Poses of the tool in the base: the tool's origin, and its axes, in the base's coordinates. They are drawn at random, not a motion.
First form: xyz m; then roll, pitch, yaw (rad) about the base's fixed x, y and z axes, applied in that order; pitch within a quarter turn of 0, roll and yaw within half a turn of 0.
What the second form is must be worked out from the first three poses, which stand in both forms.
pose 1, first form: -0.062 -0.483 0.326 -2.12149 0.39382 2.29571
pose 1, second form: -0.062 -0.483 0.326 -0.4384 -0.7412 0.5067 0.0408
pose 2, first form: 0.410 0.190 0.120 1.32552 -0.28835 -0.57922
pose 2, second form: 0.410 0.190 0.120 0.5512 -0.2824 -0.1381 0.7729
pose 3, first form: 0.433 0.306 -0.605 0.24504 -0.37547 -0.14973
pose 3, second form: 0.433 0.306 -0.605 0.1059 -0.1937 -0.0502 0.9740
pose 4, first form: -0.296 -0.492 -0.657 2.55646 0.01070 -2.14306
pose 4, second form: -0.296 -0.492 -0.657 0.4598 -0.8399 -0.2557 0.1336
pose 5, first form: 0.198 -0.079 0.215 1.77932 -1.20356 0.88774
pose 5, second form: 0.198 -0.079 0.215 0.7314 -0.0469 0.6201 0.2799
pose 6, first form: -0.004 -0.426 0.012 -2.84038 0.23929 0.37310
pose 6, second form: -0.004 -0.426 0.012 -0.9679 -0.1645 0.1436 0.1245
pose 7, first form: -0.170 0.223 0.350 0.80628 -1.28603 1.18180
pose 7, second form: -0.170 0.223 0.350 0.5680 -0.2831 0.6055 0.4803
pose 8, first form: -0.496 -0.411 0.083 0.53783 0.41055 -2.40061
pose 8, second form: -0.496 -0.411 0.083 0.2774 -0.1713 -0.8994 0.2913
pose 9, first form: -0.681 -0.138 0.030 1.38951 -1.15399 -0.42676
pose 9, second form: -0.681 -0.138 0.030 0.4356 -0.5232 0.2050 0.7032
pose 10, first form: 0.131 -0.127 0.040 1.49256 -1.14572 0.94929
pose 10, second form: 0.131 -0.127 0.040 0.6893 -0.0932 0.6093 0.3806
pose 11, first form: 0.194 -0.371 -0.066 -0.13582 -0.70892 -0.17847
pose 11, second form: 0.194 -0.371 -0.066 -0.0942 -0.3392 -0.1068 0.9299
